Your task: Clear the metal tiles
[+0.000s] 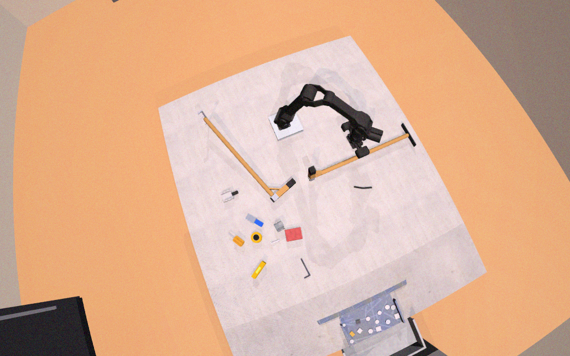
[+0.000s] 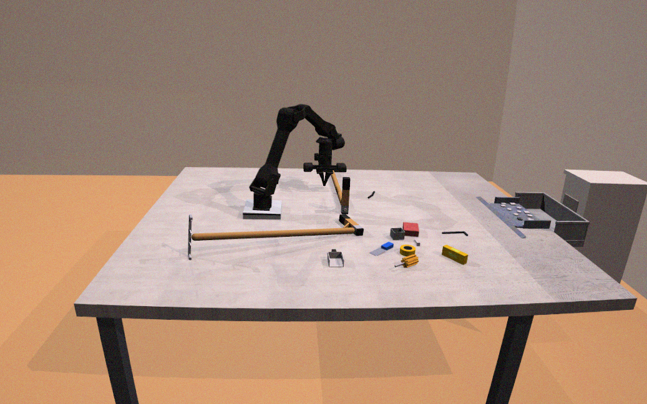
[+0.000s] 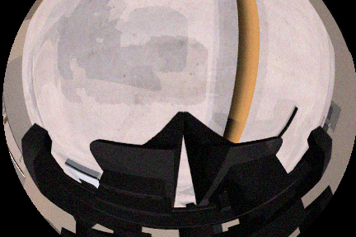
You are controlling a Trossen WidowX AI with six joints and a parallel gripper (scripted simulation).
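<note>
Now: gripper tip 60 mm short of the long scraper, 30 mm to the right of it and 30 mm below it. Also, from my gripper tip: grey box 480 mm to the right, 230 mm ahead, 20 mm below; blue piece 580 mm to the right, 160 mm ahead, 20 mm below; red block 440 mm to the right, 290 mm ahead, 20 mm below.
</note>
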